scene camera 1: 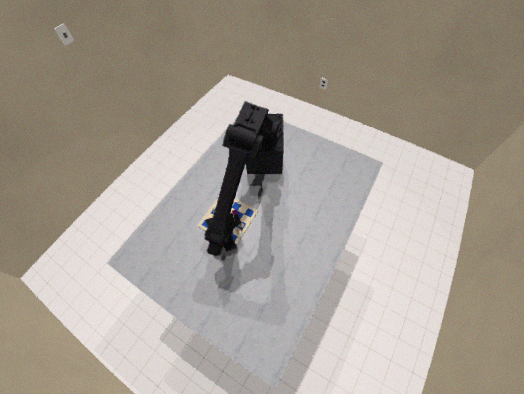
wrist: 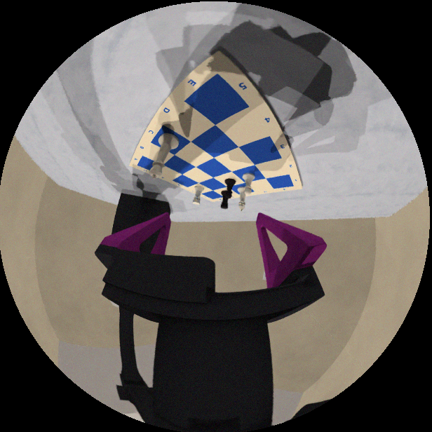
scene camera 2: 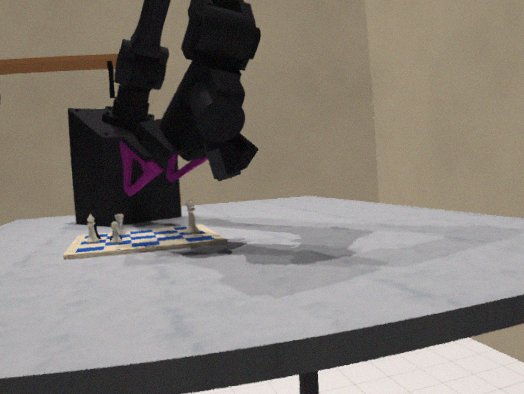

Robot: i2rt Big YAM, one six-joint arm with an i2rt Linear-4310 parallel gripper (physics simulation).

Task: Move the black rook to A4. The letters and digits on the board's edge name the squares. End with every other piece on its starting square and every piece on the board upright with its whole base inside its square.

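Seen in the pictures: gripper, fingertip midpoint: [scene camera 2: 149, 186]; arm's base, origin of the base link: [scene camera 2: 128, 121].
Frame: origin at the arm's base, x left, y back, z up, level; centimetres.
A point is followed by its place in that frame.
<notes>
The chessboard [scene camera 1: 247, 213] {x 10.5, y -33.5, z -22.8 cm} [scene camera 2: 150, 248] {x 5.7, y -51.8, z -23.0 cm} [wrist: 216, 100] lies on the table. The black rook [wrist: 227, 193] stands upright toward the board's far side in the wrist view; its exact square is hard to tell. In scene camera 2 a dark sliver of it [scene camera 2: 98, 232] {x -3.3, y -38.3, z -21.9 cm} shows behind a white bishop [scene camera 2: 91, 230] {x -3.4, y -42.5, z -20.9 cm} [wrist: 242, 200]. A white pawn [scene camera 2: 115, 233] {x 0.5, y -45.3, z -21.4 cm} [wrist: 248, 181] stands near the bishop. My gripper [scene camera 2: 150, 186] {x 5.8, y -43.8, z -15.0 cm} [wrist: 213, 217] is open and empty, tilted, above the board. The arm hides much of the board in scene camera 1.
A tall white piece [scene camera 2: 191, 220] {x 11.8, y -40.9, z -20.8 cm} [wrist: 162, 152] stands upright near the board's lettered edge. A small white piece [scene camera 2: 119, 221] {x 0.0, y -34.4, z -20.6 cm} [wrist: 198, 194] stands farther along that side. The black base block [scene camera 2: 125, 190] [scene camera 1: 265, 160] {x 3.9, y -8.4, z -11.7 cm} stands behind the board. The table [scene camera 1: 310, 210] {x 35.1, y -14.0, z -23.4 cm} [scene camera 2: 125, 310] {x 4.8, y -79.7, z -23.4 cm} extends around it.
</notes>
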